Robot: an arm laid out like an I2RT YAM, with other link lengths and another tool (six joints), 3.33 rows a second.
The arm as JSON. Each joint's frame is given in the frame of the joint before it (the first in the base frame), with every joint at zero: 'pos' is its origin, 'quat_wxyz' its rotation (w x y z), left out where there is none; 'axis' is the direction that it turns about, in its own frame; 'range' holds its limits. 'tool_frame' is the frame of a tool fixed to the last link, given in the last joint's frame.
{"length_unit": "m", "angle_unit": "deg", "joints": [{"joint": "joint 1", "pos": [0.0, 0.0, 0.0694], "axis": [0.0, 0.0, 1.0], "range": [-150.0, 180.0]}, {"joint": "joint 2", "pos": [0.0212, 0.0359, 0.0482], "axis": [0.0, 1.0, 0.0], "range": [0.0, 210.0]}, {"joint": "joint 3", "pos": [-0.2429, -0.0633, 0.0], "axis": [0.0, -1.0, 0.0], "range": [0.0, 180.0]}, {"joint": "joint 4", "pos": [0.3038, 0.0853, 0.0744], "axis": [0.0, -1.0, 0.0], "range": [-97.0, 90.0]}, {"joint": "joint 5", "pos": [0.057, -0.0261, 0.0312], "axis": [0.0, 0.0, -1.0], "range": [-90.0, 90.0]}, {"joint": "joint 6", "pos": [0.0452, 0.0, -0.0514], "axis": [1.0, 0.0, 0.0], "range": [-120.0, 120.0]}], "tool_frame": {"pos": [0.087, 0.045, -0.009], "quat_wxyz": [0.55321, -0.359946, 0.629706, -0.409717]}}
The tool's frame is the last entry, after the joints.
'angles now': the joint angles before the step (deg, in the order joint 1, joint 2, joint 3, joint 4, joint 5, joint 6). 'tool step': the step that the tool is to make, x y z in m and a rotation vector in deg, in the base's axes. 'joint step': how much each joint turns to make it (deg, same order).
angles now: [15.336, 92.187, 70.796, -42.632, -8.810, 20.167]
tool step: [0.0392, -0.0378, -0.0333, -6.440, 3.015, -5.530]
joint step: [-4.609, 9.010, 5.597, -1.127, 5.492, -1.407]
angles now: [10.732, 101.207, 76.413, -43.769, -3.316, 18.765]
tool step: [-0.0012, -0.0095, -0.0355, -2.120, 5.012, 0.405]
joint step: [-1.042, 4.828, 0.053, -0.626, 0.670, -1.756]
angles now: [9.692, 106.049, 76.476, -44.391, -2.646, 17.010]
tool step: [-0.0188, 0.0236, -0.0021, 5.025, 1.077, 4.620]
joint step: [1.904, -1.284, -2.944, 1.414, -5.685, -1.210]
